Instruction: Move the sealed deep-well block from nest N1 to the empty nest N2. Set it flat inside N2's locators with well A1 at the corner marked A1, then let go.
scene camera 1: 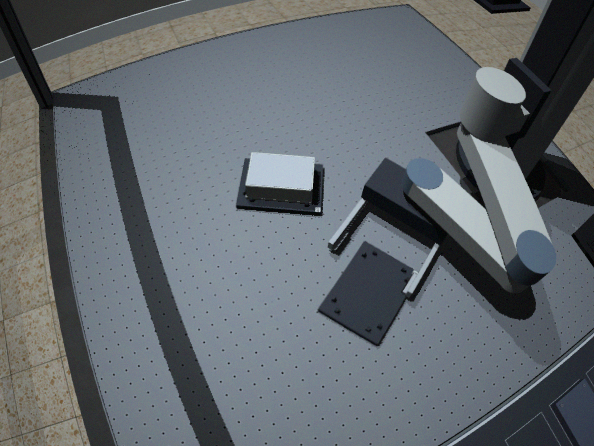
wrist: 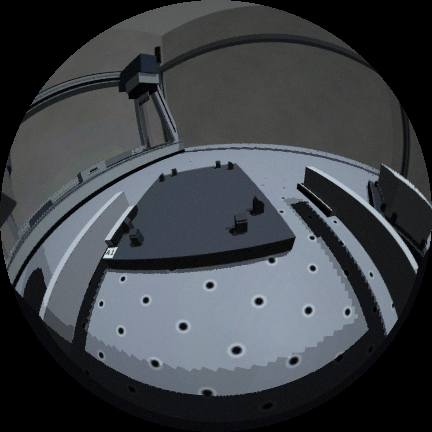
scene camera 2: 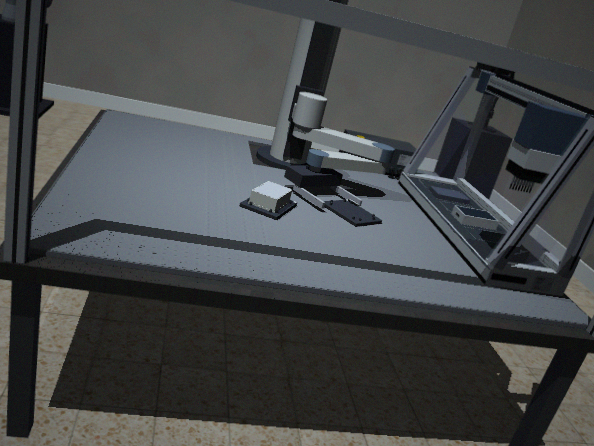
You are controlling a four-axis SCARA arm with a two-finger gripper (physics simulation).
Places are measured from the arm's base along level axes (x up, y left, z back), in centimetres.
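Where they show: gripper, fingertip midpoint: (scene camera 1: 369,270) (wrist: 214,183) (scene camera 2: 342,204); arm's base, origin of the base link: (scene camera 2: 287,161).
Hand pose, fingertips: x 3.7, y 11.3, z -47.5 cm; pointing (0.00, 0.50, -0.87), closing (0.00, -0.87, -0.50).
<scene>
Things, the pixels of their centre, and the offset from my fingertips. "spot": a spot on its surface instead.
- white sealed block, body centre: (scene camera 1: 280,177) (scene camera 2: 271,196) dx +0.9, dy -24.2, dz -6.2 cm
- dark nest, body centre: (wrist: 398,209) (scene camera 1: 280,183) (scene camera 2: 269,202) dx -1.3, dy -24.2, dz -6.2 cm
- white head, surface spot: (scene camera 2: 542,135) spot: dx +39.5, dy +37.8, dz -30.3 cm
- dark upright post, body centre: (scene camera 2: 24,121) (scene camera 1: 6,16) dx +25.3, dy -81.8, dz -54.9 cm
The white sealed block (scene camera 1: 280,171) (scene camera 2: 270,192) (wrist: 407,201) sits, looking flat, on a dark nest (scene camera 1: 270,205) (scene camera 2: 259,212) whose small white corner tag shows in scene camera 1. The block's well A1 is not visible. The other nest (scene camera 1: 367,295) (scene camera 2: 353,213) (wrist: 195,215) is empty, with small black locators; its corner tag A1 (wrist: 110,252) shows in the wrist view. No N1 or N2 marking is legible. My gripper (scene camera 1: 370,269) (scene camera 2: 340,206) (wrist: 214,183) is open and empty, low at the empty nest's near end. One finger overlaps its A1 side; the other stands between the nests.
The arm's column (scene camera 2: 292,90) stands behind the gripper. A framed machine (scene camera 2: 442,232) with a blue and white head (scene camera 2: 542,135) (wrist: 142,70) stands at the right in scene camera 2. A dark upright post (scene camera 1: 27,55) rises at the table's left corner in scene camera 1.
</scene>
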